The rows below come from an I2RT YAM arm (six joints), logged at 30 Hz.
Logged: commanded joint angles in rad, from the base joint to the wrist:
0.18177 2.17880 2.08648 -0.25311 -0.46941 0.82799
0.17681 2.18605 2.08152 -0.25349 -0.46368 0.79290
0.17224 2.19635 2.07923 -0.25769 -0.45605 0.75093
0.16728 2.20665 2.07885 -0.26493 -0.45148 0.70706
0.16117 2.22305 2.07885 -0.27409 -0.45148 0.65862
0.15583 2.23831 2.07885 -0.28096 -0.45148 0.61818
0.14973 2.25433 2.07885 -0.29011 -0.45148 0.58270
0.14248 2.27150 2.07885 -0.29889 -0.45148 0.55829
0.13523 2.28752 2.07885 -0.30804 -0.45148 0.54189
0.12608 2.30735 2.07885 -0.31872 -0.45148 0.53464
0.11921 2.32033 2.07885 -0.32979 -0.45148 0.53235
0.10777 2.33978 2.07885 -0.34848 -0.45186 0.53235
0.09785 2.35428 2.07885 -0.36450 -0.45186 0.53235
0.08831 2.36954 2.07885 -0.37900 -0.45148 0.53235
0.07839 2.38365 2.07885 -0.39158 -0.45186 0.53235
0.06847 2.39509 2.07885 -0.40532 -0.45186 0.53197
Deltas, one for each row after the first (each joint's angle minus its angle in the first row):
-0.00496 0.00725 -0.00496 -0.00038 0.00573 -0.03509
-0.00953 0.01755 -0.00725 -0.00458 0.01336 -0.07706
-0.01449 0.02785 -0.00763 -0.01182 0.01793 -0.12093
-0.02060 0.04425 -0.00763 -0.02098 0.01793 -0.16937
-0.02594 0.05951 -0.00763 -0.02785 0.01793 -0.20981
-0.03204 0.07553 -0.00763 -0.03700 0.01793 -0.24529
-0.03929 0.09270 -0.00763 -0.04578 0.01793 -0.26970
-0.04654 0.10872 -0.00763 -0.05493 0.01793 -0.28610
-0.05569 0.12855 -0.00763 -0.06561 0.01793 -0.29335
-0.06256 0.14153 -0.00763 -0.07668 0.01793 -0.29564
-0.07400 0.16098 -0.00763 -0.09537 0.01755 -0.29564
-0.08392 0.17548 -0.00763 -0.11139 0.01755 -0.29564
-0.09346 0.19074 -0.00763 -0.12589 0.01793 -0.29564
-0.10338 0.20485 -0.00763 -0.13847 0.01755 -0.29564
-0.11330 0.21629 -0.00763 -0.15221 0.01755 -0.29602

